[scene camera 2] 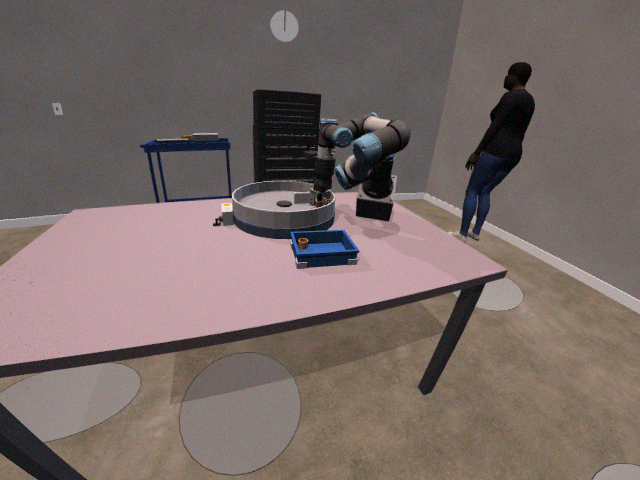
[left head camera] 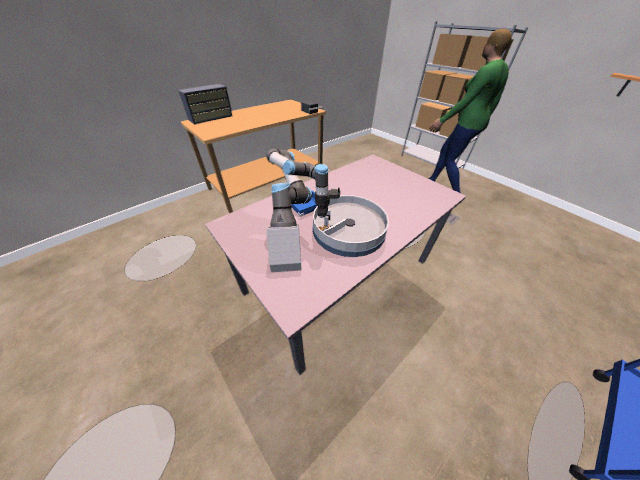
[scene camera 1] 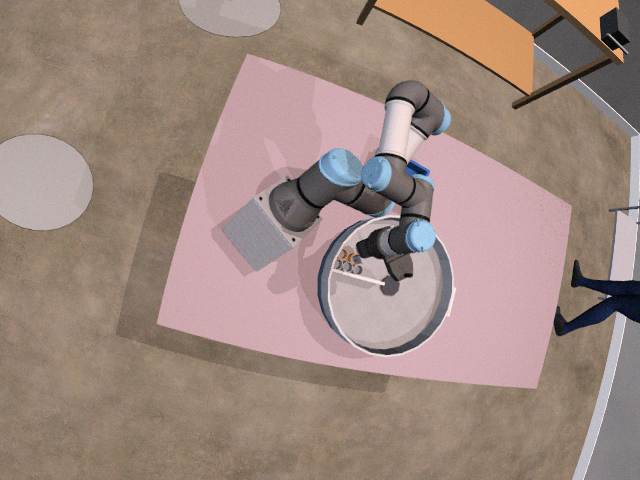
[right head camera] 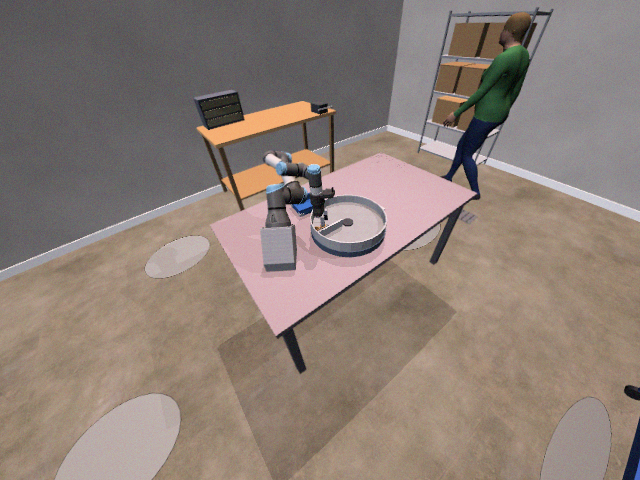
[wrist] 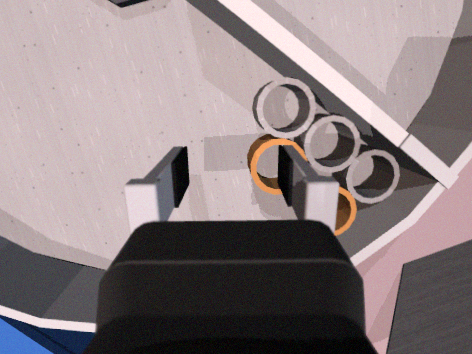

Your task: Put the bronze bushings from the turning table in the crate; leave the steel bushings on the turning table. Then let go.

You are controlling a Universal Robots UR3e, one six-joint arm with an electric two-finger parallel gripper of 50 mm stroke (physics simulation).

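Frame: origin at the arm's base, x left, y back, z up, level; centimetres.
Where they show: gripper, fingertip midpoint: (scene camera 2: 315,202) (left head camera: 327,222) (scene camera 1: 363,256) (right head camera: 324,222) (wrist: 233,164); arm's base, link origin: (scene camera 2: 377,186) (left head camera: 283,226) (scene camera 1: 290,208) (right head camera: 278,226).
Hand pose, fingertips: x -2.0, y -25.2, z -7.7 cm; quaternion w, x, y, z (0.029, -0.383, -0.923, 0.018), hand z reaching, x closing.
Things, the pixels of their top centre, and the offset from my fingertips. "spot": a spot on its surface instead. Level surfaces: height alone.
- nearer bronze bushing, top centre: (wrist: 279,167) dx -1.7, dy +1.9, dz +0.2 cm
- second bronze bushing, top centre: (wrist: 330,212) dx -1.9, dy +6.1, dz +0.2 cm
- blue crate, top centre: (scene camera 2: 323,240) (scene camera 1: 400,176) (left head camera: 306,200) (right head camera: 307,200) dx +28.6, dy -3.1, dz -2.7 cm
- divider bar, surface spot: (wrist: 320,60) (scene camera 1: 360,278) spot: dx -6.4, dy -0.9, dz +2.6 cm
- hub, top centre: (scene camera 1: 390,286) (scene camera 2: 284,202) dx -4.5, dy -12.5, dz -1.6 cm
- small white box, top centre: (scene camera 2: 226,207) dx -1.3, dy -35.7, dz -1.9 cm
- pink table, surface height: dz -7.6 cm
My gripper (wrist: 233,164) (scene camera 2: 316,198) is open and empty, low inside the turning table (scene camera 1: 392,325) (scene camera 2: 279,221). In the wrist view its right finger overlaps the nearer bronze bushing (wrist: 255,170); a second bronze bushing (wrist: 345,212) is partly hidden behind that finger. Three steel bushings (wrist: 259,112) (wrist: 357,145) (wrist: 397,175) stand in a row between the bronze ones and the divider bar. One bronze bushing (scene camera 2: 302,243) stands in the left part of the blue crate (scene camera 2: 325,260) (left head camera: 303,208). The arm hides most of the crate in scene camera 1.
The divider bar (wrist: 320,60) (scene camera 1: 359,277) runs from the hub (scene camera 1: 389,285) to the rim, beside the steel bushings. The turning table's raised wall surrounds the gripper. A small white box (scene camera 2: 226,213) is at its outside. A person (left head camera: 483,98) stands beyond the pink table (left head camera: 403,180).
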